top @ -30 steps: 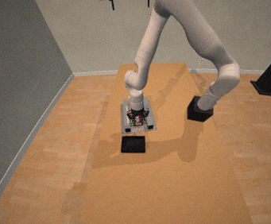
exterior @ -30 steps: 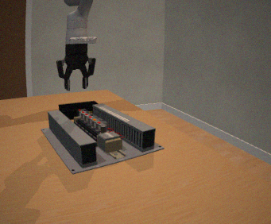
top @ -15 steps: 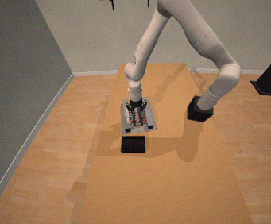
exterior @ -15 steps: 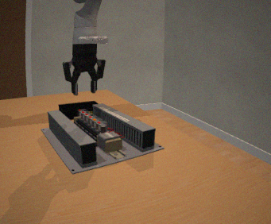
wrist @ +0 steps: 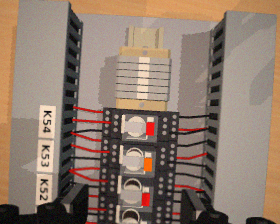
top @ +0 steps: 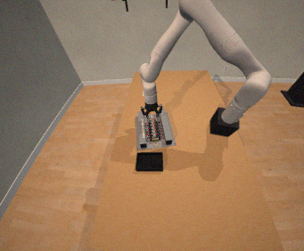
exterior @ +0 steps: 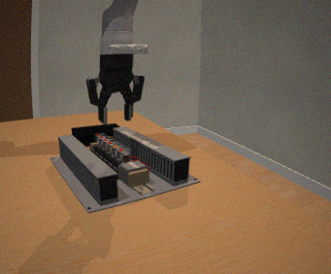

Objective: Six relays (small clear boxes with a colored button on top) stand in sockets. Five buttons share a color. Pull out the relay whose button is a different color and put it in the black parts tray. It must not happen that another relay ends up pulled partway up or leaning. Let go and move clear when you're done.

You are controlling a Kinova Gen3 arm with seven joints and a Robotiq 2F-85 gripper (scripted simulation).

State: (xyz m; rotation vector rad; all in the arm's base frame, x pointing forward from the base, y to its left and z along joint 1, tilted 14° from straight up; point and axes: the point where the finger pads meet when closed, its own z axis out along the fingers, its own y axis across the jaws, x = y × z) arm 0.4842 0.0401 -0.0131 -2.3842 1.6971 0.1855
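The relay is 90 mm below my hand and 10 mm to the right of it. Round my hand: black parts tray: 270 mm to the left, 120 mm below, 30 mm behind.
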